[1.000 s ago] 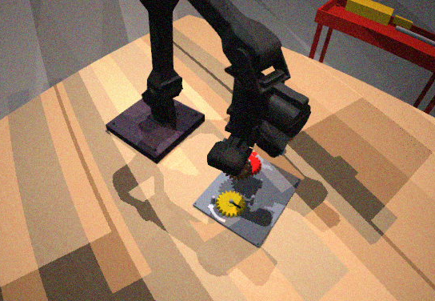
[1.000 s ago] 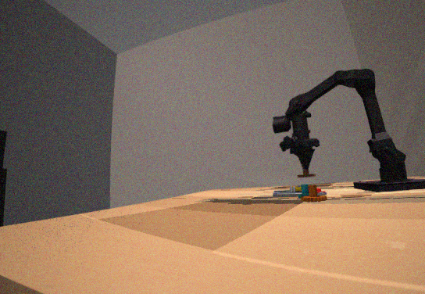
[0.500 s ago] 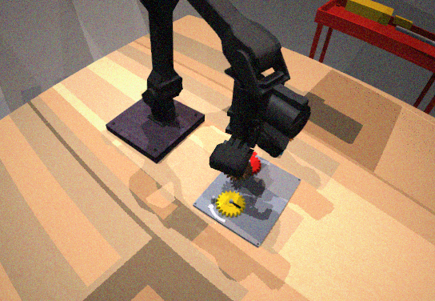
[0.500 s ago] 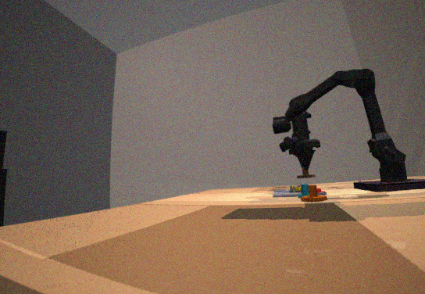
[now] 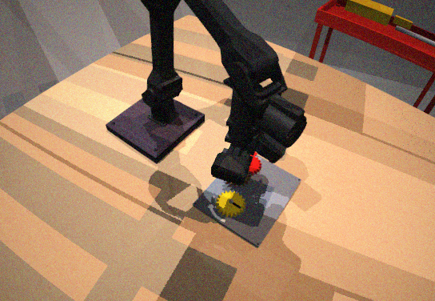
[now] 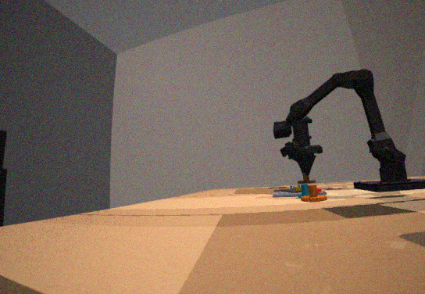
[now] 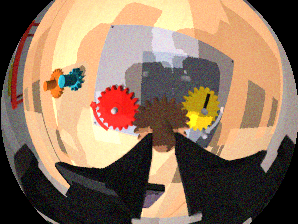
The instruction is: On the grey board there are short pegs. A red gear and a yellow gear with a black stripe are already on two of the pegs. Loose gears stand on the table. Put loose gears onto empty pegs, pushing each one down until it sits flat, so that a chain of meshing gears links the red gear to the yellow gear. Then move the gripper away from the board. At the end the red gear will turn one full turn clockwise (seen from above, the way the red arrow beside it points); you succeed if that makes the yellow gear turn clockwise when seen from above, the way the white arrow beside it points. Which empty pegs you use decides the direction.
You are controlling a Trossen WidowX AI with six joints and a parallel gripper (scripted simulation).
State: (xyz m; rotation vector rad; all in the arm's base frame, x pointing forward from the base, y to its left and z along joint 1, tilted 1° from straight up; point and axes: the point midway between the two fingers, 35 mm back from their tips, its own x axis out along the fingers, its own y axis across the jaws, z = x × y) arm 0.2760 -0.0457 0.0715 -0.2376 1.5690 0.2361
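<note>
Now: the yellow gear 50 mm to the right of my gripper tip, 50 mm below it and 30 mm ahead of it. Also, from my gripper tip: red gear: 60 mm to the left, 50 mm below; brown gear: 10 mm below; white arrow: 90 mm to the right, 60 mm below, 20 mm ahead.
</note>
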